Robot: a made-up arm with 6 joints.
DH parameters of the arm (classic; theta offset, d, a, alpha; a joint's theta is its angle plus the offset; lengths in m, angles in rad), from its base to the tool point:
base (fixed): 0.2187 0 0.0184 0
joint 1: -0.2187 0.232 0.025 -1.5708
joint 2: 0.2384 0 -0.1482 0
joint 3: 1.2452 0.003 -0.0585 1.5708
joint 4: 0 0.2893 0.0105 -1.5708
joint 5: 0 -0.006 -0.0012 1.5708
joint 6: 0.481 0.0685 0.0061 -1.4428
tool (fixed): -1.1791 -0.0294 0 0
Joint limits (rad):
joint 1: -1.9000..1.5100
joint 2: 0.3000..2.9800
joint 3: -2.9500..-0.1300
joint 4: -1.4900..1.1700
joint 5: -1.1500..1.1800
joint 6: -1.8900..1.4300
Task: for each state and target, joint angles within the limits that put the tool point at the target. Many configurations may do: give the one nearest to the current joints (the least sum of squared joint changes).
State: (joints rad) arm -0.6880 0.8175 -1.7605 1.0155 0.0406 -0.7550
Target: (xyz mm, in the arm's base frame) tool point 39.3 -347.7 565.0
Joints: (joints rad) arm -1.4615 1.5043 -1.8898 0.9219 -0.0592 -0.8156
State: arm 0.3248 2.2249 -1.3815 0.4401 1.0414 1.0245
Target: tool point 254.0 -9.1 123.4
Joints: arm -0.1269 1.7374 -0.7114 0.2273 1.1800 0.9330
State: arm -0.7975 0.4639 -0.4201 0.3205 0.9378 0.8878
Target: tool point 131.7 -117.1 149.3
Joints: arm -0.8914 1.0132 -0.1300 0.2049 1.1372 0.8402
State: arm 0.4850 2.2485 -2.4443 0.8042 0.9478 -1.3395
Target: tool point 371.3 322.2 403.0
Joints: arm 0.6863 2.2635 -2.4199 0.8267 0.9805 -1.3322
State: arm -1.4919 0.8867 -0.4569 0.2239 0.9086 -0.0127
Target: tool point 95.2 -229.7 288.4
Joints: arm -1.2439 0.7419 -0.5064 0.3036 0.9795 0.0288
